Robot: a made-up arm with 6 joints. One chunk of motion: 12 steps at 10 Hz.
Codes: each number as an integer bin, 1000 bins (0 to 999) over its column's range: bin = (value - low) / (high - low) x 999, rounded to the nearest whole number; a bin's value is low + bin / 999 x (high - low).
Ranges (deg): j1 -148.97..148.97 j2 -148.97..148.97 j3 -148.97..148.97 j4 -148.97..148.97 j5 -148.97..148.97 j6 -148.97..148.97
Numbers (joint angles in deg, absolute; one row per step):
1: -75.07 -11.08 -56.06 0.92 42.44 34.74
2: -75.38 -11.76 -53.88 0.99 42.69 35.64
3: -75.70 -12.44 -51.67 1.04 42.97 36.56
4: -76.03 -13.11 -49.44 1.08 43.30 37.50
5: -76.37 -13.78 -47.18 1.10 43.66 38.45
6: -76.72 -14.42 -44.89 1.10 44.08 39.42
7: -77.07 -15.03 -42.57 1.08 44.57 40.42
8: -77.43 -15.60 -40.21 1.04 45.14 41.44
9: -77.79 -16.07 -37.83 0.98 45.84 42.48
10: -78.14 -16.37 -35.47 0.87 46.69 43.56
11: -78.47 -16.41 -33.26 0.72 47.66 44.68
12: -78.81 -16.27 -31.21 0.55 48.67 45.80
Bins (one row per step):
1: 248 462 312 503 642 616
2: 247 460 319 503 643 619
3: 246 458 326 503 644 622
4: 245 456 334 503 645 625
5: 243 453 341 503 646 628
6: 242 451 349 503 647 632
7: 241 449 357 503 649 635
8: 240 447 365 503 651 638
9: 239 446 373 503 653 642
10: 237 445 381 502 656 646
11: 236 444 388 502 659 649
12: 235 445 395 501 663 653

